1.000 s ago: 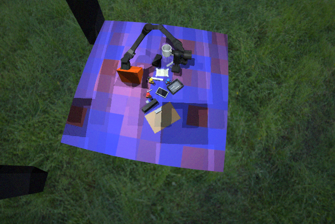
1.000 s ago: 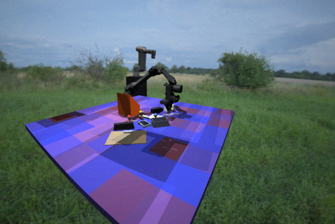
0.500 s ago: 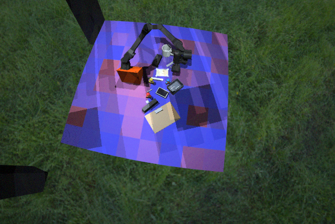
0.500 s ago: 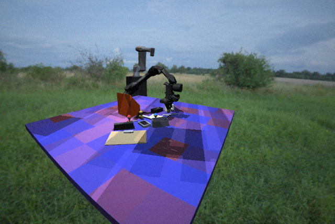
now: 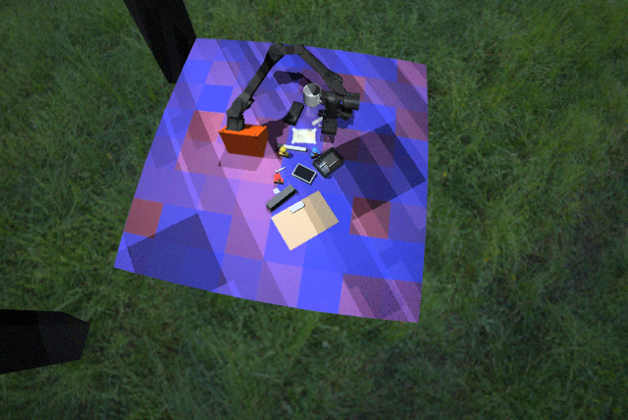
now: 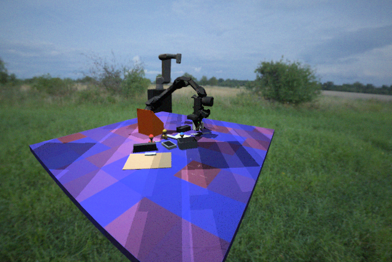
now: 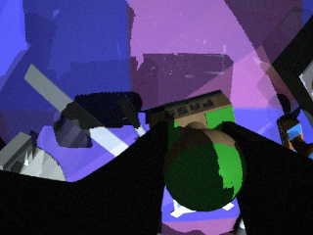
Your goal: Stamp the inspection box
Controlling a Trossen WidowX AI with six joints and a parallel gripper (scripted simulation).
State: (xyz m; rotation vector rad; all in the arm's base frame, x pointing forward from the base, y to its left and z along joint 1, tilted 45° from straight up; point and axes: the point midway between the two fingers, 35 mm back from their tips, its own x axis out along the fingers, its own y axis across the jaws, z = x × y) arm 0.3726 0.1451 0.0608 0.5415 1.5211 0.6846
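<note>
My gripper tip is 22 cm to the left of the ink pad, 8 cm above it and 7 cm past it. From my gripper tip the other things lie so: white card (11 cm behind, 8 cm below, 4 cm to the right); then blue-knob stamp (12 cm to the right, 6 cm below, 4 cm behind); then green-knob stamp (right at my gripper tip).
</note>
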